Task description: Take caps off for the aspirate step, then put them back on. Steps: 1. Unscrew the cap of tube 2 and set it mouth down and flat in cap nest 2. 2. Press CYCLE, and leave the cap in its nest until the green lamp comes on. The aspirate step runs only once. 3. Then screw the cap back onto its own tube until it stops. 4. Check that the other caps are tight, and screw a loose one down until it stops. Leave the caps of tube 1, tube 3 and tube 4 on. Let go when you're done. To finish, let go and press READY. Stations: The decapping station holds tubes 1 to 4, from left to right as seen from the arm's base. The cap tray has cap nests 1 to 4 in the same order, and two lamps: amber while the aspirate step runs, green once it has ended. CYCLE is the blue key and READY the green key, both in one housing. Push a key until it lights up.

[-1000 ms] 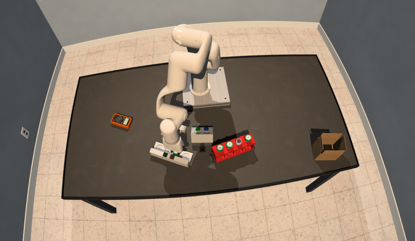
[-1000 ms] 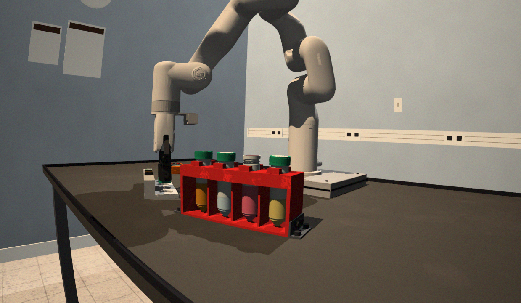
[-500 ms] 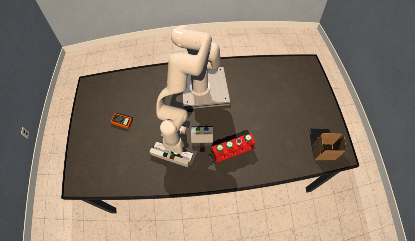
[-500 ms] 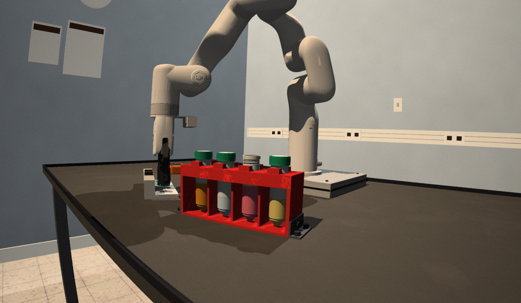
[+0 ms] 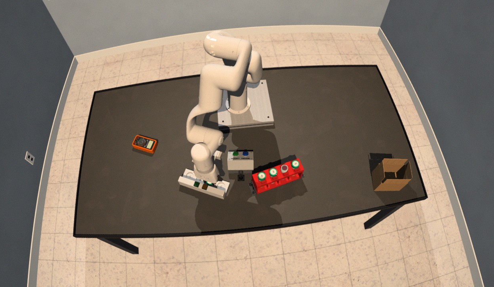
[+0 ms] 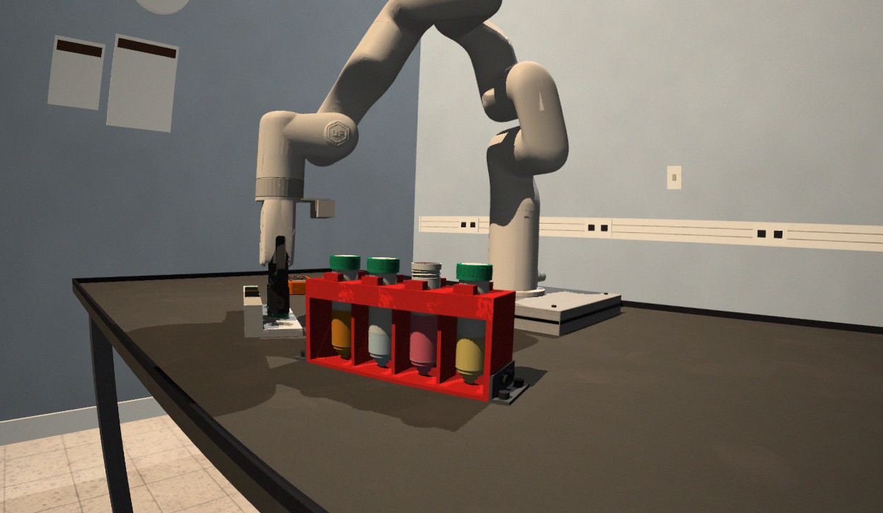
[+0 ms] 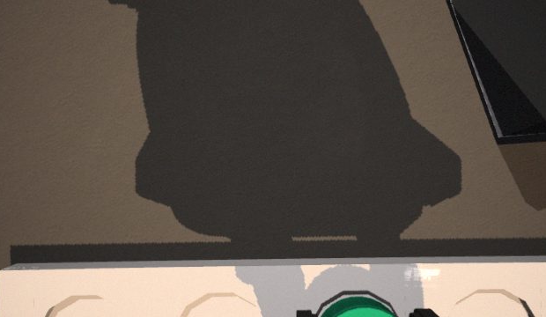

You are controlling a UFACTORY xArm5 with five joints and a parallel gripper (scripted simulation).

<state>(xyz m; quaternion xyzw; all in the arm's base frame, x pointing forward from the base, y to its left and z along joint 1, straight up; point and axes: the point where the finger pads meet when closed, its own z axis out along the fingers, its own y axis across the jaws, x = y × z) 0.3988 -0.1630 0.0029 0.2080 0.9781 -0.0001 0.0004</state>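
The blue key is 17 cm to the left of my hand, 10 cm behind it and 2 cm above it. From my hand the other things lie so: green key: 13 cm to the left, 11 cm behind, 2 cm above; then key housing: 15 cm to the left, 9 cm behind, 1 cm above; then table edge: 24 cm ahead, 18 cm to the left, 4 cm below.
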